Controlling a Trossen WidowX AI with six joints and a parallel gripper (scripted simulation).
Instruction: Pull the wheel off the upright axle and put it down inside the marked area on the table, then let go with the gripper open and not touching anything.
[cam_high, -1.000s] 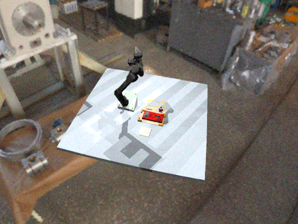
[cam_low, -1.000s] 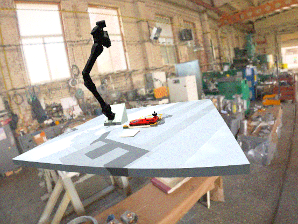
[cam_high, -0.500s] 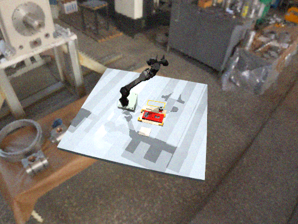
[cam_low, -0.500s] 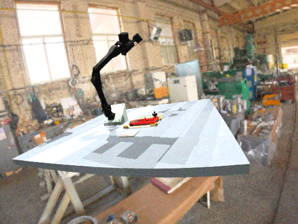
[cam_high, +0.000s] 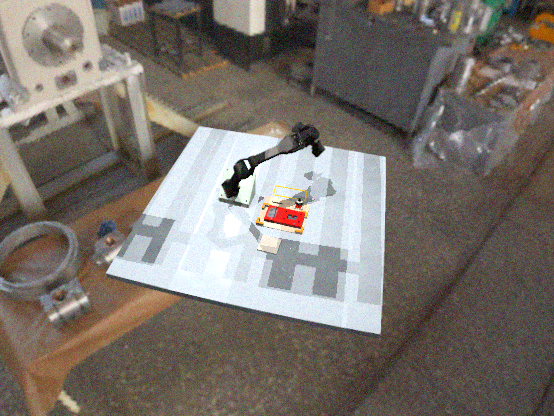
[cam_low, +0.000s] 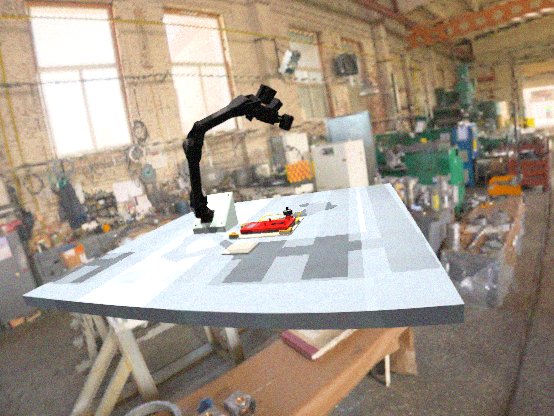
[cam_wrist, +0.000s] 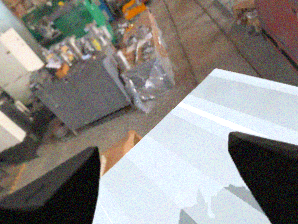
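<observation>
Right now my gripper tip is 3 cm past the dark wheel, 10 cm to the left of it and 37 cm above it.
</observation>
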